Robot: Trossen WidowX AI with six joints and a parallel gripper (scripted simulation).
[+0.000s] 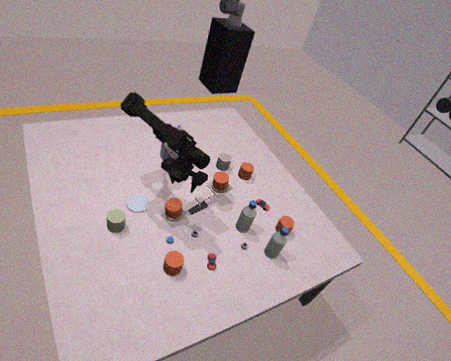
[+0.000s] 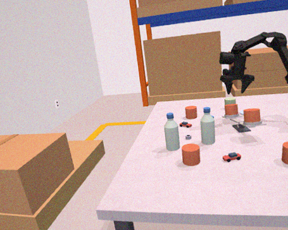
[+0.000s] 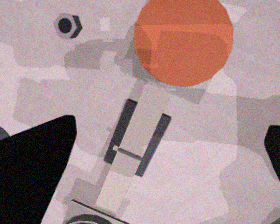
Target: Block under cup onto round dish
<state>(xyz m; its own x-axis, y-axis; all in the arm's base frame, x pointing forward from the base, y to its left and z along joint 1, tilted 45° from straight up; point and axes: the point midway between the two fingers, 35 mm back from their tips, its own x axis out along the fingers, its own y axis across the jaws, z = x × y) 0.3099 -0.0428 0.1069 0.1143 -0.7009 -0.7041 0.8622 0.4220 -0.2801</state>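
Right now my gripper tip is 12 cm above the grey block, 3 cm to the left of it and 2 cm short of it. From my gripper tip the other things lie so: small blue disc 16 cm below, 12 cm ahead, 9 cm to the right; then pale round dish 16 cm below, 14 cm to the right, 10 cm behind; then green cylinder 28 cm to the right, 12 cm below, 2 cm behind.
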